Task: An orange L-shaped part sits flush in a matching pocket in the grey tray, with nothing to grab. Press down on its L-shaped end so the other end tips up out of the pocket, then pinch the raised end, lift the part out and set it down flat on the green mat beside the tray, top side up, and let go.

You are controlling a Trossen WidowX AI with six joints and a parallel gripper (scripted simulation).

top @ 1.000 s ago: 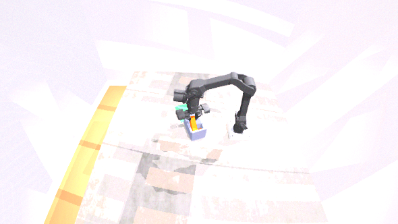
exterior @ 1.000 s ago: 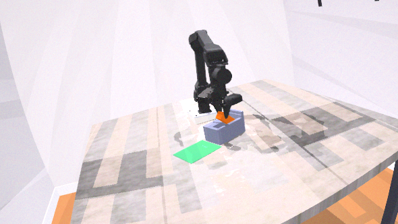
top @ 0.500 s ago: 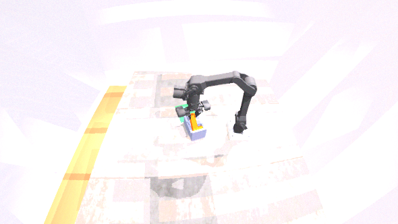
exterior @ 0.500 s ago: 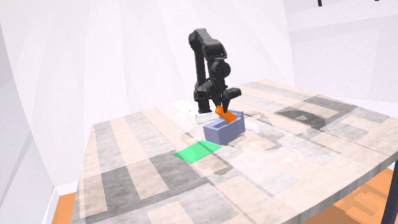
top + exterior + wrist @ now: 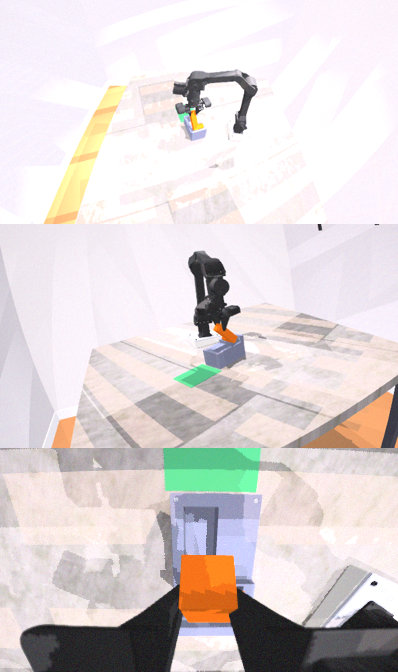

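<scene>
Right now my gripper tip is 150 mm above the green mat, 130 mm to the left of it and 60 mm short of it. Round my gripper tip: orange L-shaped part: 30 mm below, 30 mm behind, 20 mm to the left.
</scene>
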